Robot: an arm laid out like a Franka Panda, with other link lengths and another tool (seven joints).
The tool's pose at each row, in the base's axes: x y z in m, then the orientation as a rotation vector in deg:
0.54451 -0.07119 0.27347 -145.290 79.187 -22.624
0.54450 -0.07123 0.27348 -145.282 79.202 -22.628
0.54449 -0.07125 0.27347 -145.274 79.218 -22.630
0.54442 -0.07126 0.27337 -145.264 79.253 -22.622
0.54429 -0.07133 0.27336 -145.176 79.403 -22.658
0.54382 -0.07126 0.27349 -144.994 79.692 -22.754
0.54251 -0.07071 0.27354 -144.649 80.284 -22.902
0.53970 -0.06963 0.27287 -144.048 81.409 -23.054
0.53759 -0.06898 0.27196 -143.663 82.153 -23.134
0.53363 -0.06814 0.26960 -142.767 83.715 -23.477
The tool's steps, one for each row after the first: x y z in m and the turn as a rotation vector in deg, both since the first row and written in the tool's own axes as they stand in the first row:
0.00003 0.00003 -0.00002 0.000 0.005 0.011
0.00004 0.00005 -0.00001 -0.001 0.008 0.023
0.00000 0.00014 0.00006 -0.011 0.010 0.046
-0.00001 0.00028 0.00002 -0.007 0.051 0.160
-0.00030 0.00057 -0.00026 0.018 0.143 0.383
-0.00144 0.00129 -0.00071 0.034 0.310 0.830
-0.00389 0.00314 -0.00096 -0.011 0.561 1.668
-0.00566 0.00474 -0.00078 -0.059 0.720 2.218
-0.00872 0.00816 0.00015 -0.068 1.148 3.392

